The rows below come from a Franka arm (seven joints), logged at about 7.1 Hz.
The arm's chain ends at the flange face. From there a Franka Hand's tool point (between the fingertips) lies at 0.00 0.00 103.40 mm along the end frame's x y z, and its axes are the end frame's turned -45 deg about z.
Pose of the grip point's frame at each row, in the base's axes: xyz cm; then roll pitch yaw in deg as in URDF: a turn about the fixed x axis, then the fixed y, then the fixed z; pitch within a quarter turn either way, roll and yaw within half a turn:
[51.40, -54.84, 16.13, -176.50, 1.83, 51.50]
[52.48, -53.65, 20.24, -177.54, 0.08, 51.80]
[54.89, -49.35, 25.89, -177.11, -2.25, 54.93]
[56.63, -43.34, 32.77, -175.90, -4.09, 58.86]
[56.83, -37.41, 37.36, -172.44, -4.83, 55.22]
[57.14, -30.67, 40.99, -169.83, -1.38, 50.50]
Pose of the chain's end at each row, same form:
[52.10, -54.98, 26.45, -178.82, 3.77, 6.48]
[52.84, -53.91, 30.57, -178.32, 1.80, 6.82]
[55.08, -49.98, 36.21, -176.37, 0.45, 10.00]
[56.88, -44.35, 43.06, -174.21, 0.00, 14.01]
[57.46, -38.89, 47.57, -171.24, 1.90, 10.68]
[58.39, -32.02, 51.16, -171.80, 6.19, 6.07]

